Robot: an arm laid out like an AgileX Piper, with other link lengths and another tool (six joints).
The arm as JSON. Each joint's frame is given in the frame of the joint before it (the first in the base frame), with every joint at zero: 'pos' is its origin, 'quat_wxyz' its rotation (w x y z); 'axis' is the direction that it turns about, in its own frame. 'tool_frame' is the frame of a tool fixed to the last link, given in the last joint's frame.
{
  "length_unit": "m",
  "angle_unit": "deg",
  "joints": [
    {
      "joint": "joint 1",
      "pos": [
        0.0,
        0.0,
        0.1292
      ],
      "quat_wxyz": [
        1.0,
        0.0,
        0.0,
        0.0
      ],
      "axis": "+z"
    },
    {
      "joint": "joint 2",
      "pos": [
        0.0,
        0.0,
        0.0
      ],
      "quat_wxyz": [
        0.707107,
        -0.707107,
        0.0,
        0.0
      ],
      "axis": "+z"
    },
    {
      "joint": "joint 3",
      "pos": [
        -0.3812,
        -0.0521,
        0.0
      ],
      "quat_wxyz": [
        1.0,
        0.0,
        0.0,
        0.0
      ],
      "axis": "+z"
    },
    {
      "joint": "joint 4",
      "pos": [
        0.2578,
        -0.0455,
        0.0
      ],
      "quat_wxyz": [
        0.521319,
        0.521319,
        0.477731,
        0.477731
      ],
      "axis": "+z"
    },
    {
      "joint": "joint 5",
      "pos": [
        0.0,
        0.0,
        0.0
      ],
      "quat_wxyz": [
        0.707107,
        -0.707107,
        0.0,
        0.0
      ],
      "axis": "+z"
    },
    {
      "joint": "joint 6",
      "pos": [
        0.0,
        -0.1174,
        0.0
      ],
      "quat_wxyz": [
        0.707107,
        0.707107,
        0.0,
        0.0
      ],
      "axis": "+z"
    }
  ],
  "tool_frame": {
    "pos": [
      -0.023,
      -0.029,
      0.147
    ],
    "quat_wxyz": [
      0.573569,
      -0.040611,
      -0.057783,
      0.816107
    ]
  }
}
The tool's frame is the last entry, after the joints.
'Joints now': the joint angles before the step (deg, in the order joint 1, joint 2, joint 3, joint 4, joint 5, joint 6). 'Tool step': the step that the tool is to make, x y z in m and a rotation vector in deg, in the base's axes. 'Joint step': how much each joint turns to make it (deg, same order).
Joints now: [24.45, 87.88, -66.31, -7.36, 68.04, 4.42]
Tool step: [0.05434, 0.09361, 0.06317, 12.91, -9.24, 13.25]
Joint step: [1.64, 2.23, -13.25, 10.97, -3.33, -13.92]
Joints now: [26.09, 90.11, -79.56, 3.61, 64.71, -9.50]
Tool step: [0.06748, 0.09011, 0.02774, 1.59, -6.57, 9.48]
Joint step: [5.29, 11.68, -18.56, -0.01, 0.62, -4.52]
